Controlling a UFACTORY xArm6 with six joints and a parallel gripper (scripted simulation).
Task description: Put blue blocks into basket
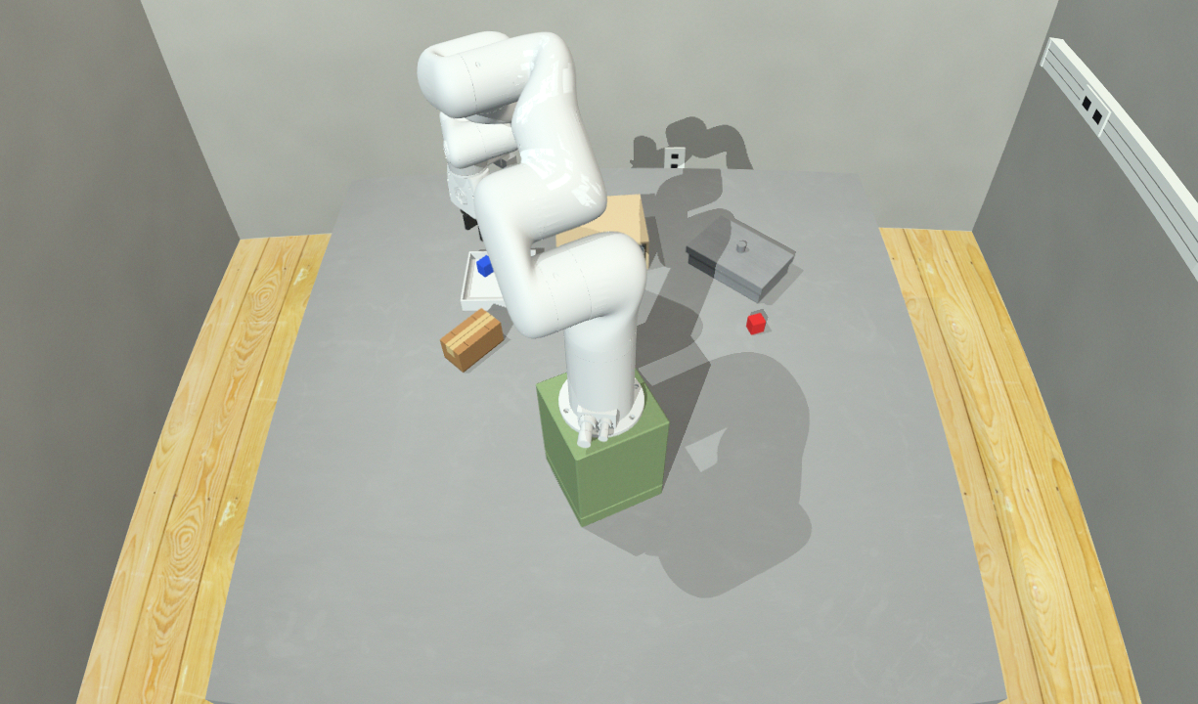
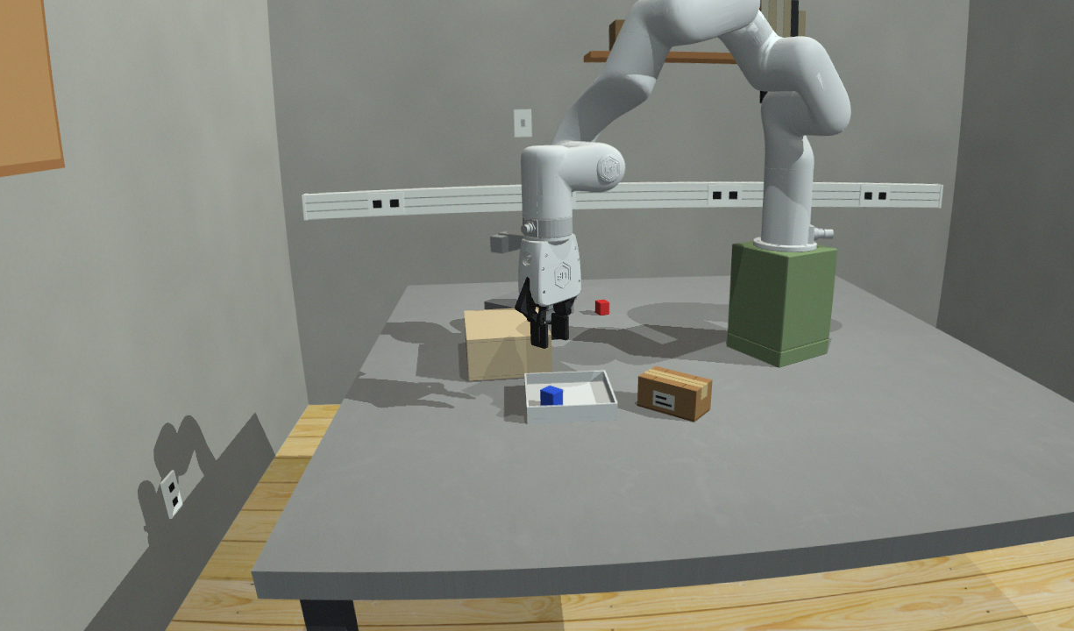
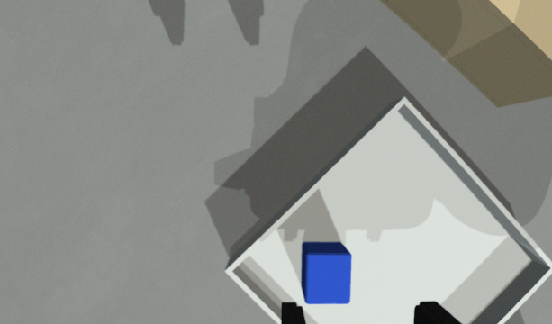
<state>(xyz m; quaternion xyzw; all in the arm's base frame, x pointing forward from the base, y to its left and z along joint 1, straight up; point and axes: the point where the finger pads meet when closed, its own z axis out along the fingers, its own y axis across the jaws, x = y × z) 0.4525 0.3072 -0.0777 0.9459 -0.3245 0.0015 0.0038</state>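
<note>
My gripper is now 53 cm to the left of the grey metal lid, 9 cm above it and 8 cm short of it. Round my hand: light wooden cabinet (23 cm to the right, 10 cm below, 9 cm ahead); brown cardboard box (20 cm behind, 11 cm below, 2 cm to the right); white basket (13 cm below, 4 cm to the right, 3 cm behind).
</note>
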